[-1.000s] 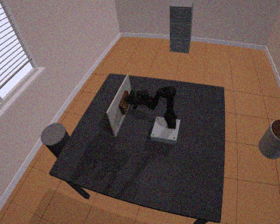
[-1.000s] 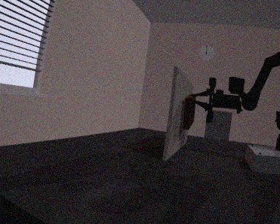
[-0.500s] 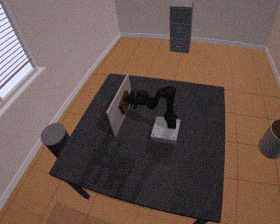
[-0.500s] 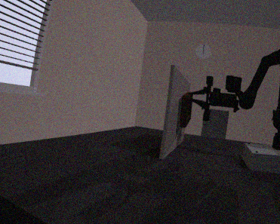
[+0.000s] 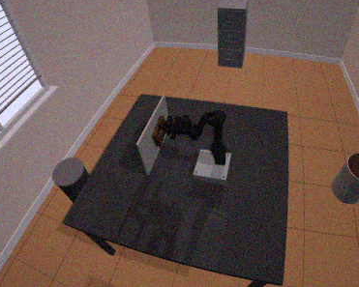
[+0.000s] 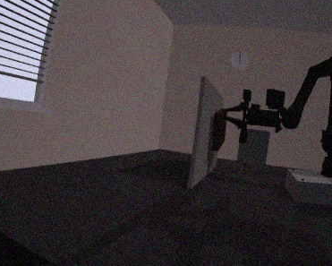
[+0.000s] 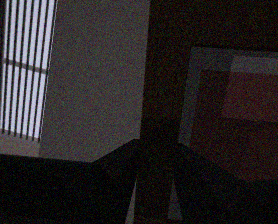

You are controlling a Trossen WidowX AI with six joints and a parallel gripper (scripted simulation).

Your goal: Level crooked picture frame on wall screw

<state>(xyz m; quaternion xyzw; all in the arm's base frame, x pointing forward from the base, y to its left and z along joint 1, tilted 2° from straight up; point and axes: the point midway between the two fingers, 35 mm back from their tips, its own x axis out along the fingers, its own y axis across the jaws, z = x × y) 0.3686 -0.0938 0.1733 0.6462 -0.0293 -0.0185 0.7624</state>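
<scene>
Right now my gripper tip is 10 mm short of the picture frame, 10 mm to the left of it and 50 mm above it. Round my gripper tip: upright wall panel: 20 mm ahead, 70 mm below.
</scene>
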